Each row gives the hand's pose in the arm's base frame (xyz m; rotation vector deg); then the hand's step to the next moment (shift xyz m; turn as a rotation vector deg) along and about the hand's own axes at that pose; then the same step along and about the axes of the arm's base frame.
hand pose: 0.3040 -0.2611 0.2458 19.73 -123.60 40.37
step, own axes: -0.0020 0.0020 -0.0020 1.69 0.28 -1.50
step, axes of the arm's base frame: 0.0016 0.0028 -0.0013 -0.25 1.11 1.98
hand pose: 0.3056 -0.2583 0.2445 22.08 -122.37 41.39
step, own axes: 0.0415 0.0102 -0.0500 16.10 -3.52 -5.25
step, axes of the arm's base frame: 0.0004 0.0379 0.0538 -4.83 0.10 16.61
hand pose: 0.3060 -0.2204 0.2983 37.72 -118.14 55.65
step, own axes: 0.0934 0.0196 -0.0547 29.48 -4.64 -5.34
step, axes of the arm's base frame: -0.0461 0.0433 0.0900 -11.85 -2.22 27.82
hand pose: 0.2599 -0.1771 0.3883 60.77 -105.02 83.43
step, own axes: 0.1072 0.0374 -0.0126 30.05 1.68 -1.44
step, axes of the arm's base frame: -0.0888 -0.0095 0.0712 -17.34 -5.52 24.02
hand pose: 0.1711 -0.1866 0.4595 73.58 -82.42 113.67
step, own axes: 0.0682 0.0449 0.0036 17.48 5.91 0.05
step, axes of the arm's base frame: -0.0662 -0.0354 0.0323 -13.28 -6.01 11.31
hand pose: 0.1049 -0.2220 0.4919 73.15 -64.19 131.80
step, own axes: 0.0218 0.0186 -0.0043 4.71 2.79 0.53
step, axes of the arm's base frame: -0.0255 -0.0117 0.0072 -3.95 -2.79 2.62
